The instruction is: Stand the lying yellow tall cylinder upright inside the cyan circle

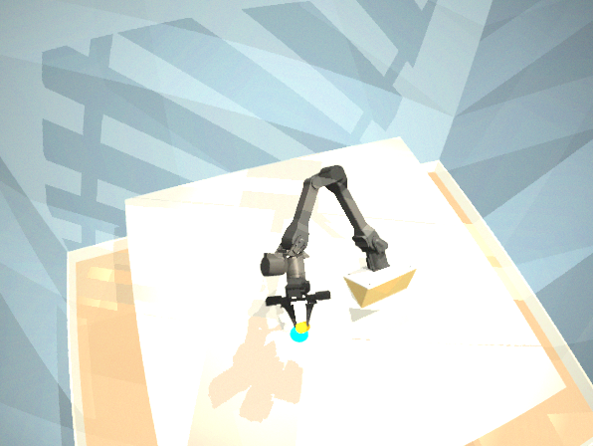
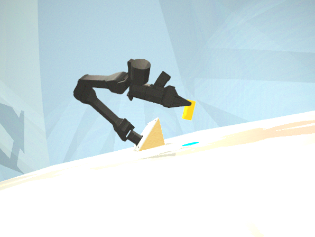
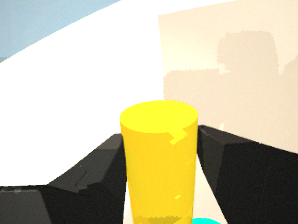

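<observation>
The cyan circle lies 1 cm behind my gripper tip, 3 cm to the right of it and 13 cm below it. Round my gripper tip: yellow cylinder: 1 cm behind, 1 cm to the right, 2 cm below.
</observation>
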